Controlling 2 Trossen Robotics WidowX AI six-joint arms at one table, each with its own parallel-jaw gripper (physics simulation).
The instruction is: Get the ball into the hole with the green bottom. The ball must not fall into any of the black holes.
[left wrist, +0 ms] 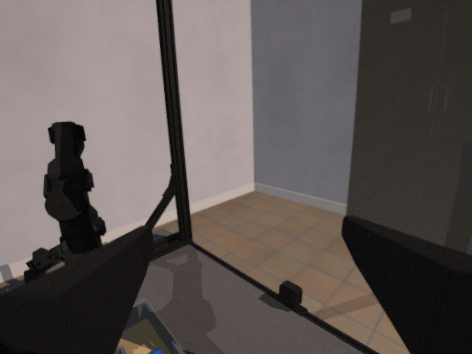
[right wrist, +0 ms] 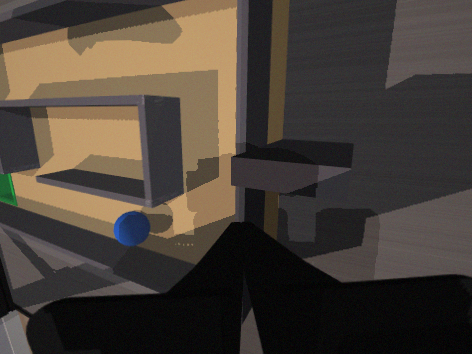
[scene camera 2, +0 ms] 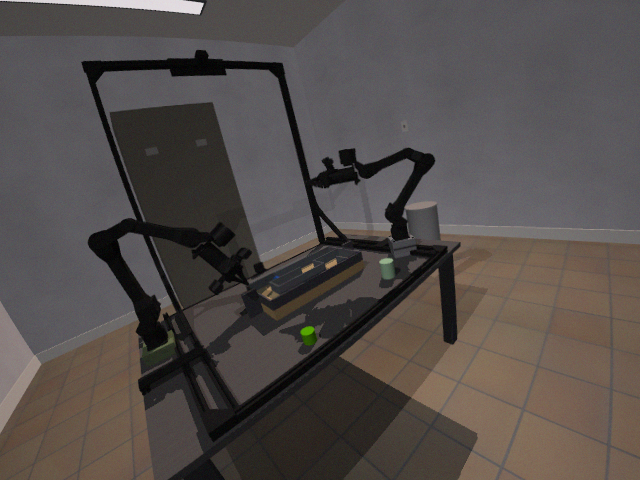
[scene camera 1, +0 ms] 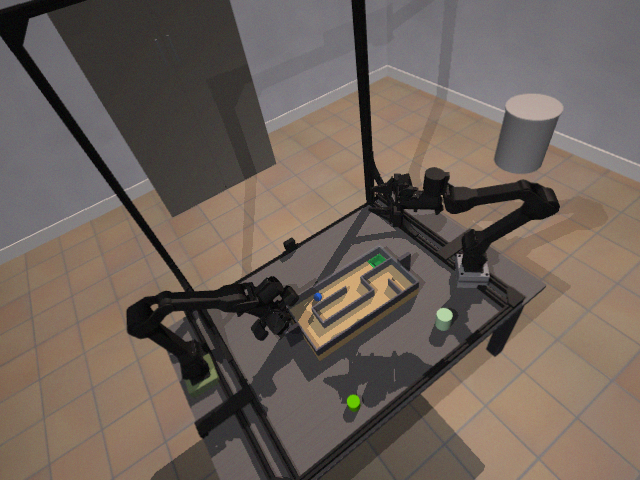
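The blue ball [scene camera 1: 317, 296] [scene camera 2: 276, 277] [left wrist: 157, 352] [right wrist: 132, 228] is in the maze box [scene camera 1: 368, 322] [scene camera 2: 310, 295] [right wrist: 257, 100], between the back wall and an inner wall, towards the left end. The green-bottomed hole [scene camera 1: 377, 260] [right wrist: 7, 190] is at the box's back right corner in scene camera 1. Black holes cannot be made out. My right gripper [scene camera 2: 247, 283] [right wrist: 240, 231] is shut and empty, by the box's left end near a dark handle [scene camera 1: 293, 334] [scene camera 2: 252, 304] [right wrist: 275, 171]. My left gripper [scene camera 1: 375, 190] [scene camera 2: 311, 182] [left wrist: 248, 230] is open and empty, high beyond the box's right end.
Another dark handle [scene camera 1: 405, 261] stands out at the box's right end. A pale green cylinder [scene camera 1: 444, 318] [scene camera 2: 387, 268] and a bright green cylinder [scene camera 1: 353, 402] [scene camera 2: 308, 335] stand in front of the box. A black frame post [scene camera 1: 363, 103] [scene camera 2: 295, 129] rises behind the table.
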